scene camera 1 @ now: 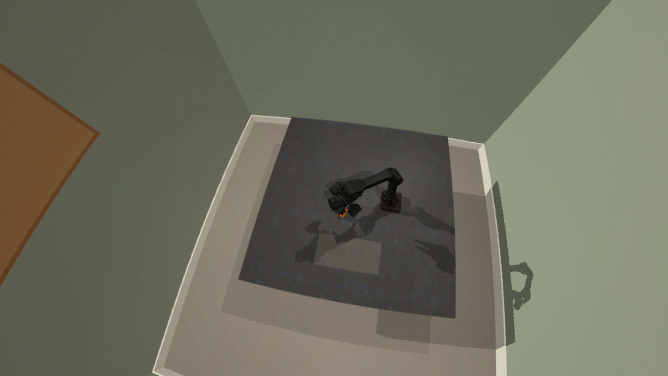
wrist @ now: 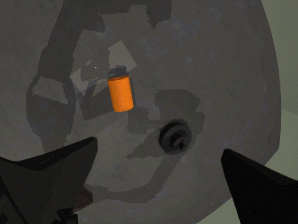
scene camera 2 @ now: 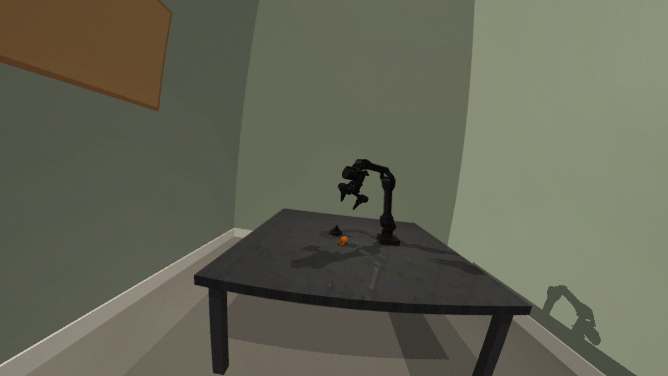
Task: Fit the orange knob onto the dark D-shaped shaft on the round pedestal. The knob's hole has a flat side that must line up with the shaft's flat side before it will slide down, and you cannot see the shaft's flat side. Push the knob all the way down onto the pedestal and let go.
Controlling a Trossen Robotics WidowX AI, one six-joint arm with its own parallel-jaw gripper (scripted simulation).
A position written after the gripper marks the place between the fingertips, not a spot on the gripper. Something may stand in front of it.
The gripper (wrist: 162, 151) is open and holds nothing. Also in view: an orange knob (wrist: 120, 93) and a dark pedestal (wrist: 174, 138).
